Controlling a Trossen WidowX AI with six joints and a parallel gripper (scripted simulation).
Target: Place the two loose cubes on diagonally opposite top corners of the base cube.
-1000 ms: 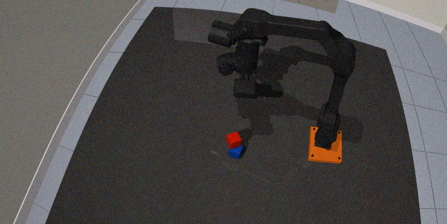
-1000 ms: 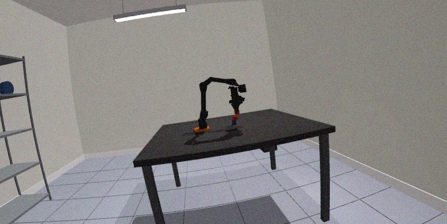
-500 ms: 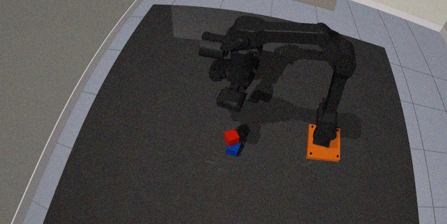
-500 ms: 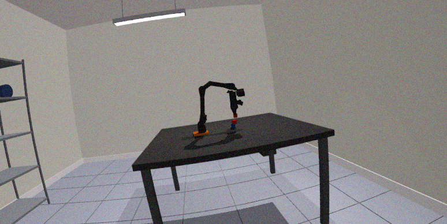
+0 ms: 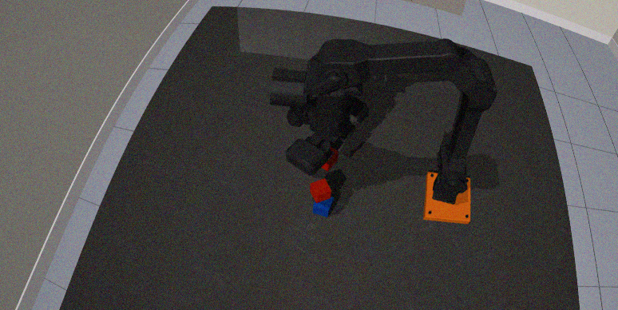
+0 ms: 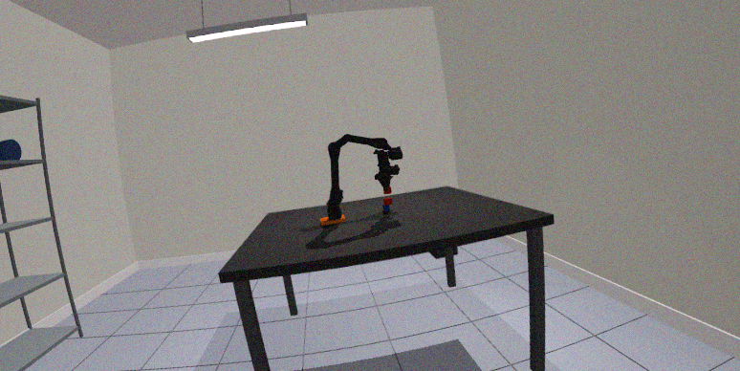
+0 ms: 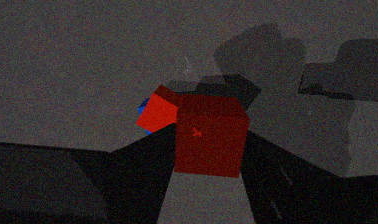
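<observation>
My gripper tip is 10 cm above the blue cube, 5 cm to the right of it and 2 cm past it. Round my gripper tip: red cube: right at my gripper tip.
</observation>
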